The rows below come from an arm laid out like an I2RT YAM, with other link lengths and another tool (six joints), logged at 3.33 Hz.
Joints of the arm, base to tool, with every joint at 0 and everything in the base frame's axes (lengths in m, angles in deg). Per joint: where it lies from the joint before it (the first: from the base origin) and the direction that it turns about. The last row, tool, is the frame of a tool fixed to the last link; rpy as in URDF.
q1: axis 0 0 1 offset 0 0 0.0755
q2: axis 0 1 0 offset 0.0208 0.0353 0.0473
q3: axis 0 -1 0 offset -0.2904 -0.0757 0
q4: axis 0 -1 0 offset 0.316 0.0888 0.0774
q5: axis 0 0 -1 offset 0.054 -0.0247 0.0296
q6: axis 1 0 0 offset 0.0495 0 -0.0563
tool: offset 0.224 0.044 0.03 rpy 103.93 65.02 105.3
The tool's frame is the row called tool.
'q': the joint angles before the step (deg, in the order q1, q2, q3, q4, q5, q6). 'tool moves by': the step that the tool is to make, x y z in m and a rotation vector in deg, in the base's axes. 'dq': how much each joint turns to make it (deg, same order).
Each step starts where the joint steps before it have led.
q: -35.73 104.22 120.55 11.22 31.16 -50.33
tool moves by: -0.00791 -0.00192 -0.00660 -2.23 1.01 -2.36
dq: -0.15 -1.96 -5.49 5.96 0.79 -3.72
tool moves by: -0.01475 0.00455 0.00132 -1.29 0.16 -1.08
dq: -0.39 -3.04 -4.54 2.96 0.01 -1.57
